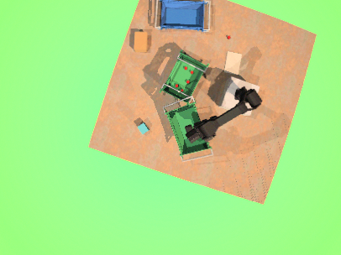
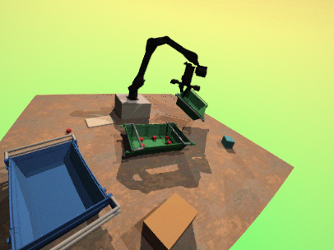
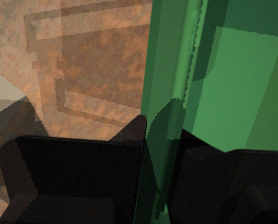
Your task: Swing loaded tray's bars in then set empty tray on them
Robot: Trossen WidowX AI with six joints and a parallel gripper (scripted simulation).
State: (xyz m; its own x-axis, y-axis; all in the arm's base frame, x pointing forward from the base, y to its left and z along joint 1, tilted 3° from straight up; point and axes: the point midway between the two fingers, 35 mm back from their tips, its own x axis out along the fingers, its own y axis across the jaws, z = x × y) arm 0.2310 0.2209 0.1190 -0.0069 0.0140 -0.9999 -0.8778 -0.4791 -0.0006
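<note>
Right now my gripper tip is 7 cm short of the green tray, 4 cm to the right of it and 1 cm above it. The rest, counted from my gripper tip: beige flat plate: 45 cm to the right, 18 cm behind, 17 cm below; then teal cube: 35 cm ahead, 15 cm below, 8 cm to the left; then red block: 63 cm to the right, 17 cm below, 13 cm behind.
</note>
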